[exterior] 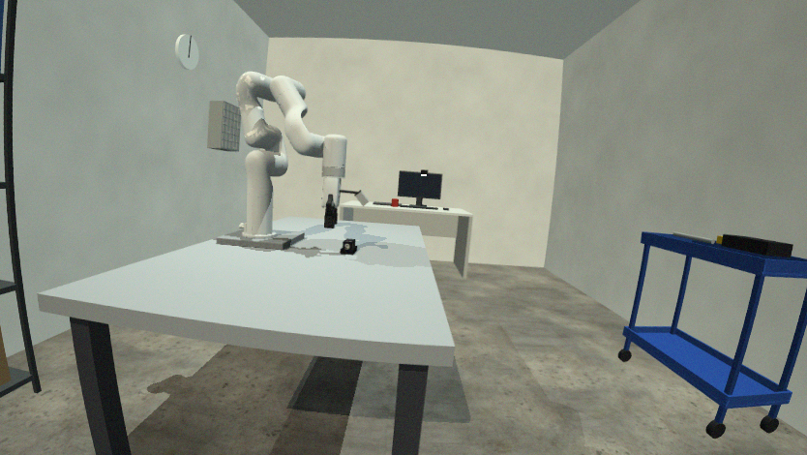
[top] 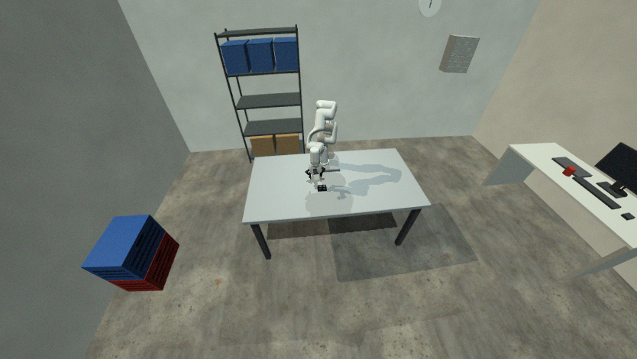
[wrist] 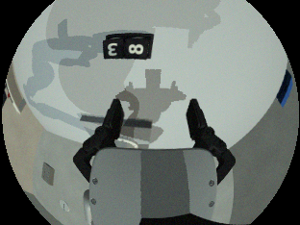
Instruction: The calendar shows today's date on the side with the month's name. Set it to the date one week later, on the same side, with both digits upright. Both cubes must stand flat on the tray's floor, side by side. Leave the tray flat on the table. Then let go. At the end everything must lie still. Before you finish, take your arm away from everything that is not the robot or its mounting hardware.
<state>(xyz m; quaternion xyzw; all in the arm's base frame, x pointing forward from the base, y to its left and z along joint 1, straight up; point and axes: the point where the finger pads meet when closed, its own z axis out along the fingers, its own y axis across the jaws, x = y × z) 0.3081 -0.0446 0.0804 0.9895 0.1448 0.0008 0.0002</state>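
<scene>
The cube lies 5 cm ahead of my hand, 4 cm to the left of it and 8 cm below it.
</scene>
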